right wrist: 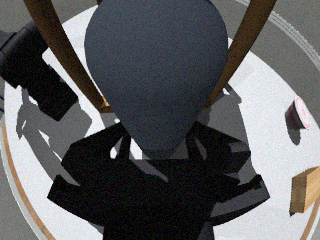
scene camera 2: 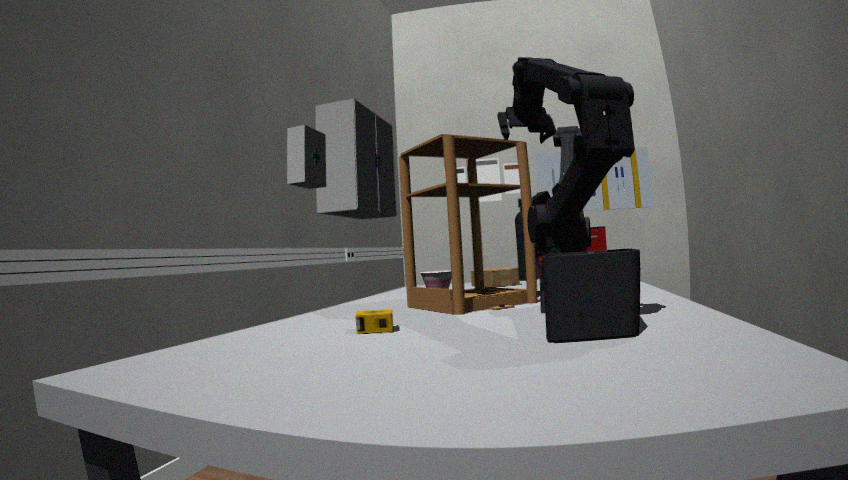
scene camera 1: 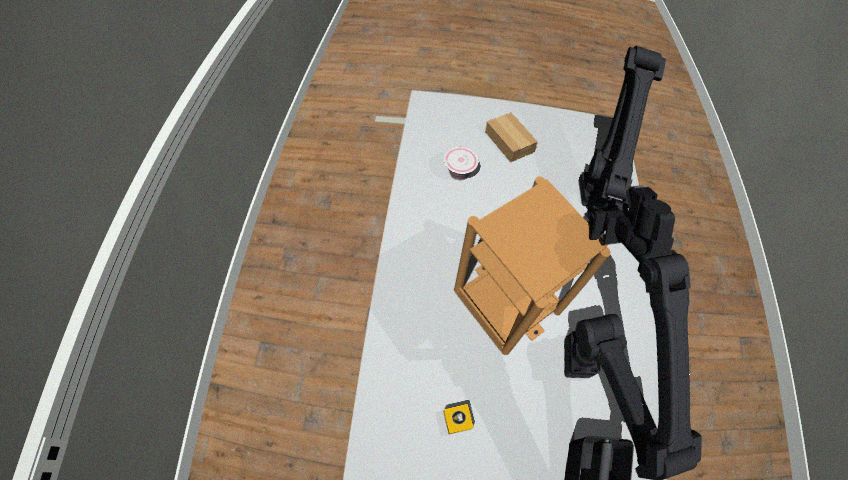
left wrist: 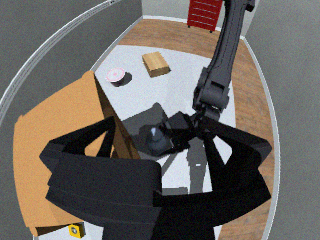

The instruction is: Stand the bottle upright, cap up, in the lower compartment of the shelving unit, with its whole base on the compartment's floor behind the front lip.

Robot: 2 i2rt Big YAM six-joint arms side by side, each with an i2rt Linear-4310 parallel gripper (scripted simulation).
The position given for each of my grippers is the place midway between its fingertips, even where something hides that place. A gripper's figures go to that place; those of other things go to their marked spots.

My left gripper (scene camera 1: 606,207): 102 cm from the lens. A white-and-pink lidded bowl (scene camera 1: 460,161): 143 cm from the lens. A wooden block (scene camera 1: 510,136): 155 cm from the lens.
